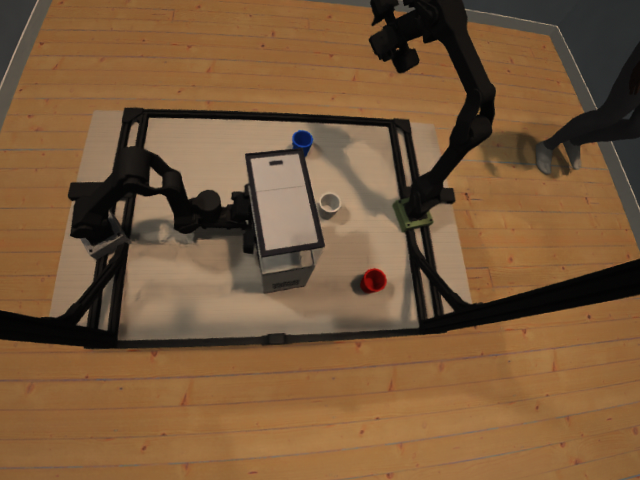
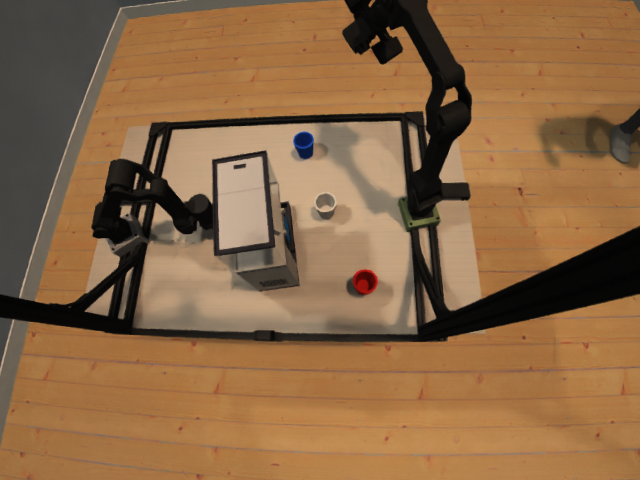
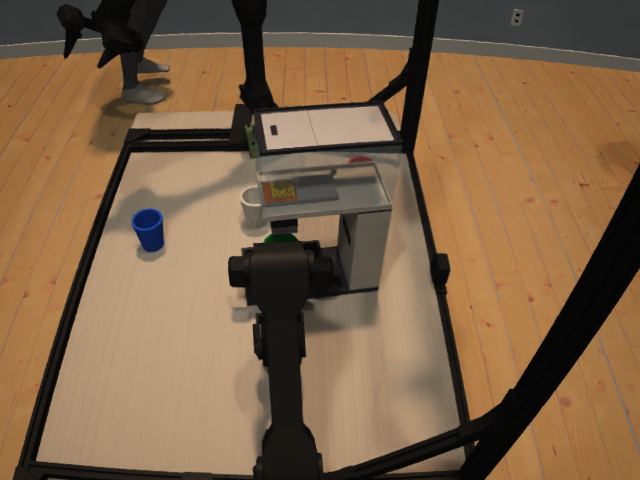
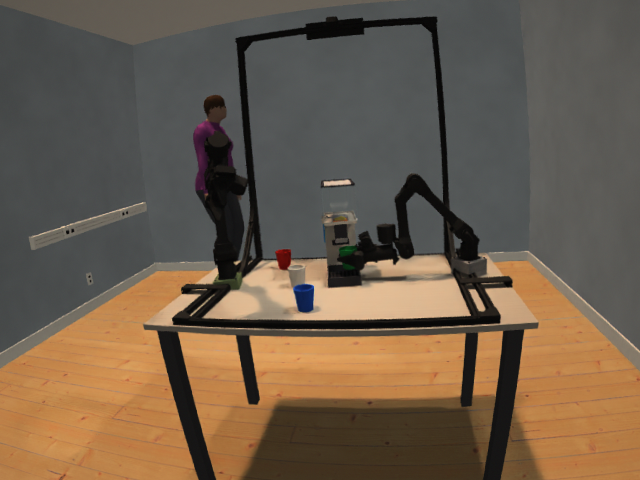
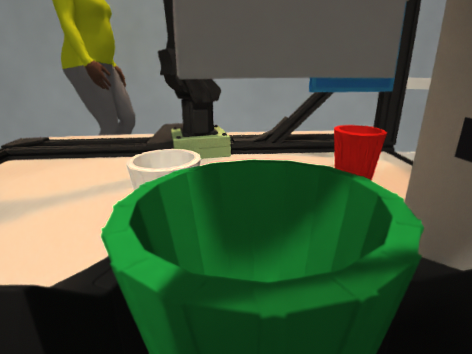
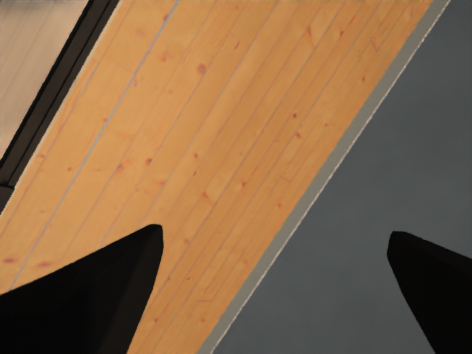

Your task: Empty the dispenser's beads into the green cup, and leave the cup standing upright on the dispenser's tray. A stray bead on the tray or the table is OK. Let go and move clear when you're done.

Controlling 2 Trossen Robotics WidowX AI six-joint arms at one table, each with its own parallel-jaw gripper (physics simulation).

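Where they show: left gripper, fingertip midpoint: [image 3: 281, 241] [image 4: 338, 257] [image 5: 244, 232]; right gripper, fingertip midpoint: [image 3: 82, 62] [image 4: 220, 213] [image 6: 274, 239]; left arm's base at its link origin: [image 1: 98, 231] [image 2: 120, 232] [image 4: 469, 257]; right arm's base at its link origin: [image 1: 415, 211] [image 2: 420, 209] [image 4: 227, 276] [image 5: 198, 132].
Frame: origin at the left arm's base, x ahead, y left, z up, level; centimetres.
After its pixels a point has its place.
The grey and white dispenser [image 1: 286, 206] @(x 37.3, y -33.6, z 29.8 cm) [image 2: 242, 206] @(x 37.3, y -33.1, z 29.8 cm) [image 3: 366, 248] @(x 29.2, y -35.9, z 6.6 cm) stands mid-table. Yellow beads [image 3: 282, 190] @(x 40.4, y -25.3, z 17.5 cm) lie on an orange patch in its clear hopper. My left gripper [image 4: 349, 259] @(x 42.3, y -26.1, z 2.8 cm) [image 5: 265, 300] is shut on the green cup [image 3: 280, 238] @(x 41.3, y -25.2, z 5.0 cm) [image 4: 348, 250] @(x 40.4, y -21.1, z 6.1 cm) [image 5: 265, 285] and holds it upright under the dispenser's dark outlet [image 3: 284, 225] @(x 38.7, y -24.5, z 10.9 cm), over the black tray [image 4: 344, 282] @(x 44.3, y -18.3, z -4.5 cm). No beads show on the cup's visible inner wall; its bottom is hidden. The gap between cup and tray is hard to judge. My right gripper [image 3: 84, 60] @(x 87.6, y -6.1, z 28.3 cm) [image 6: 274, 239] @(x 87.6, y -6.1, z 28.3 cm) is open and empty, raised far from the dispenser.
A white cup [image 1: 329, 213] @(x 56.1, y -31.7, z -0.3 cm) [image 4: 297, 276] @(x 58.9, y -26.6, z -1.4 cm) [image 5: 145, 175] @(x 56.0, y -26.9, z 0.9 cm) stands close beside the dispenser. A blue cup [image 1: 302, 140] @(x 66.1, y -5.3, z -2.6 cm) [image 3: 150, 235] @(x 61.5, y -6.1, z -0.5 cm) [image 4: 303, 298] @(x 65.8, y -4.3, z -1.3 cm) and a red cup [image 1: 372, 286] @(x 54.2, y -56.3, z -5.0 cm) [image 4: 282, 259] @(x 55.2, y -52.8, z -1.6 cm) [image 5: 356, 152] @(x 52.3, y -52.5, z -1.0 cm) stand farther off. A blue part [image 2: 286, 227] @(x 43.5, y -34.5, z 12.2 cm) shows on the dispenser's side facing the white cup.
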